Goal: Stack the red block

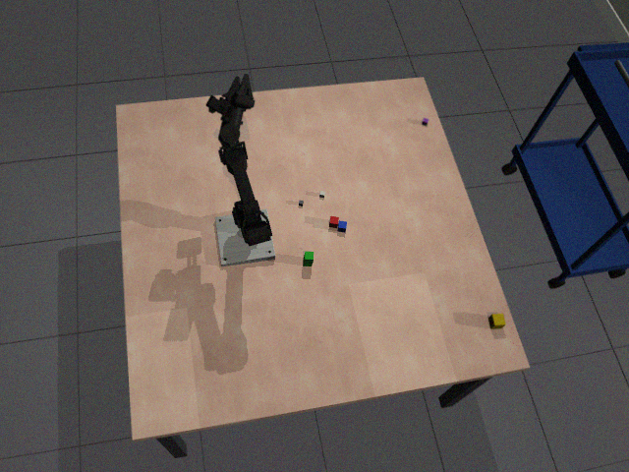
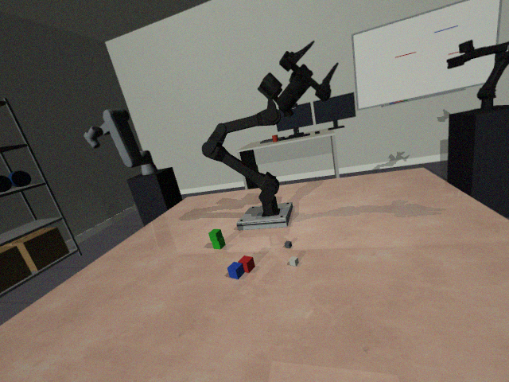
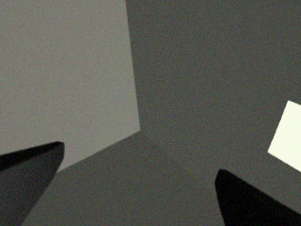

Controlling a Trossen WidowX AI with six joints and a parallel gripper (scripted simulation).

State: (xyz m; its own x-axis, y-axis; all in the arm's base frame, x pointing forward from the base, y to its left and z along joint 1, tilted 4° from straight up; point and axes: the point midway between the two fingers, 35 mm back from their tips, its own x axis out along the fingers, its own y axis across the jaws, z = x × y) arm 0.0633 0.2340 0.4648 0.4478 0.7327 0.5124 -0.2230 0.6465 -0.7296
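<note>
The red block lies 260 mm ahead of my gripper tip, 300 mm to the right of it and 500 mm below it. Also, from my gripper tip: purple cube 770 mm ahead, 70 mm to the left, 510 mm below; small dark cube 170 mm ahead, 190 mm to the right, 510 mm below; blue cube 280 mm ahead, 320 mm to the right, 500 mm below.
</note>
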